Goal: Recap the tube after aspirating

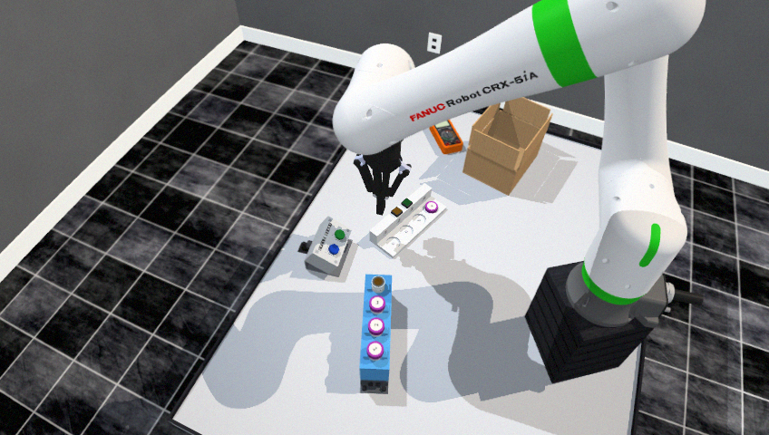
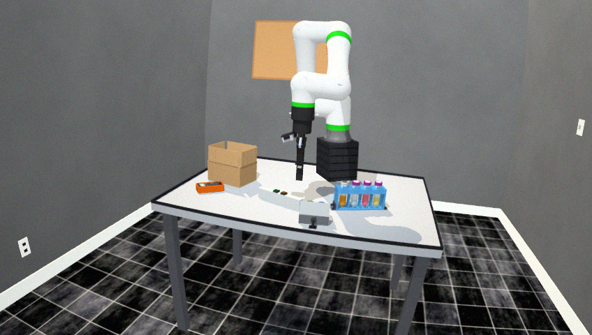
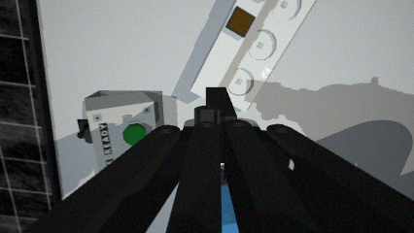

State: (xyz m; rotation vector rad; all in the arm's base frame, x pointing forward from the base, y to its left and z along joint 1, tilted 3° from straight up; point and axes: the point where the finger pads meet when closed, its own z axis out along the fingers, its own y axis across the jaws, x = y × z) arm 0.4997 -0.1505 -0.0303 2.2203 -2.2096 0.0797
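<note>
Now: hand 9 cm short of the blue cycle key, 10 cm to the right of it and 9 cm above it. From my hand the other things lie so: green ready key (9 cm ahead, 6 cm to the left, 9 cm below); table edge (22 cm ahead, 3 cm to the right, 15 cm below); grey key housing (11 cm ahead, 8 cm to the left, 10 cm below).
</note>
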